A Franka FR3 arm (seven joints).
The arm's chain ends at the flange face. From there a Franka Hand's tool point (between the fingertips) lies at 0.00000 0.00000 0.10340 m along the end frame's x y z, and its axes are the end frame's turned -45 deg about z.
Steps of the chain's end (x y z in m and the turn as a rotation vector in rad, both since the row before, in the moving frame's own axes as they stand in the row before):
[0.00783 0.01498 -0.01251 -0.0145 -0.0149 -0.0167]
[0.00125 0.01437 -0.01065 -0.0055 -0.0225 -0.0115]
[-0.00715 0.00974 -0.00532 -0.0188 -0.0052 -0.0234]
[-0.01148 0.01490 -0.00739 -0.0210 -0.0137 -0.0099]
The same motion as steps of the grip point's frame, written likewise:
[-0.00721 0.01612 -0.01253 0.0003 -0.0208 -0.0167]
[-0.01133 0.00981 -0.01068 0.0120 -0.0198 -0.0115]
[-0.01369 0.00285 -0.00534 -0.0096 -0.0170 -0.0234]
[-0.02119 0.00296 -0.00742 -0.0052 -0.0245 -0.0099]

